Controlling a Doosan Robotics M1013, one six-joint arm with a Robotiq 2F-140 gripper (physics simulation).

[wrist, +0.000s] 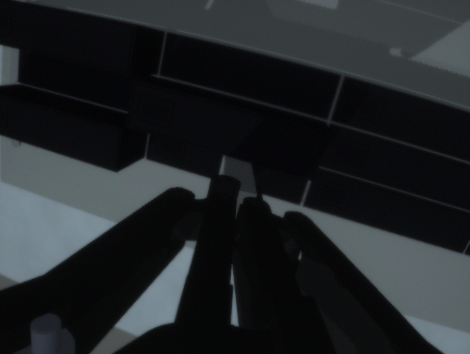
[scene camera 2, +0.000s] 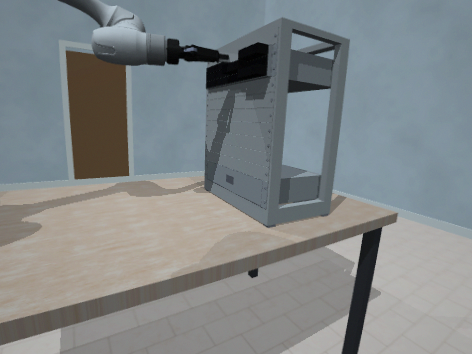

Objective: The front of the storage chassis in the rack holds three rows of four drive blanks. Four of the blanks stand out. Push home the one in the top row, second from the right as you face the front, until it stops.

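Frame: origin at the arm's base, x back, y right, z up, level; centimetres.
Where they show: gripper, between the fingertips: [wrist: 232, 170] [scene camera 2: 237, 59].
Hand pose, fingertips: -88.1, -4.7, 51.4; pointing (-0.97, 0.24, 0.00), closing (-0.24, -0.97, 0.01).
Observation:
Things, the pixels of their top centre, and the offset from my fingertips, as dx, dy, dz. Level surfaces: height alone.
- protruding middle-row blank, centre of its top: [wrist: 237, 133] [scene camera 2: 244, 65] -2.6, +0.7, -1.8
- far-right top-row blank, centre of its top: [wrist: 95, 131] [scene camera 2: 264, 50] -2.4, +11.7, +1.0
- far-right bottom-row blank, centre of its top: [wrist: 104, 57] [scene camera 2: 262, 69] -2.4, +11.7, -4.7
- wooden table, height of its surface: dz -53.6
The blank [wrist: 182, 155] in the top row, second from the right, shows in the upside-down wrist view, its outer edge in line with the flush blank beside it. Part of it is hidden behind the fingers and the protruding middle-row blank [wrist: 200, 117] of the same column. My gripper [scene camera 2: 225, 57] [wrist: 232, 170] is shut and empty. Its tips are at the target blank's face; whether they touch it I cannot tell. The far-right top-row blank [wrist: 60, 125] and the far-right bottom-row blank [wrist: 65, 45] stand out from the chassis.
The grey rack [scene camera 2: 338, 125] stands on the wooden table [scene camera 2: 125, 240]. The protruding right-hand blanks [scene camera 2: 253, 60] are close beside the fingertips. Flush blanks [wrist: 390, 200] lie on the other side. Grey panels [scene camera 2: 240, 135] cover the rack below the chassis.

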